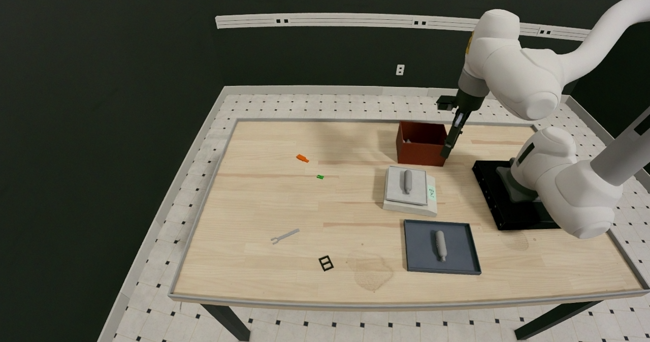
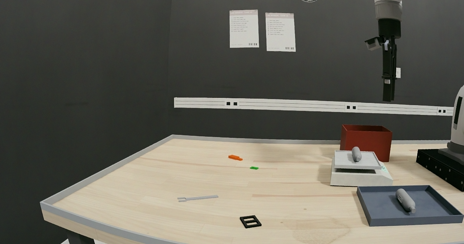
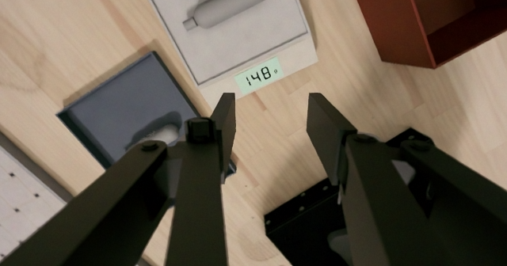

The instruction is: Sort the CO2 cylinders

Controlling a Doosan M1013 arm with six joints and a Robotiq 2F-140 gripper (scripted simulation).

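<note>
Right now the grey scale platform is 9 cm ahead of my hand, 2 cm to the right of it and 23 cm below it. The rest, counted from my hand: red scrap bin: 1 cm behind, 26 cm to the right, 25 cm below; white scale: 8 cm ahead, 2 cm to the right, 24 cm below; dark grey tray: 1 cm ahead, 22 cm to the left, 27 cm below.
</note>
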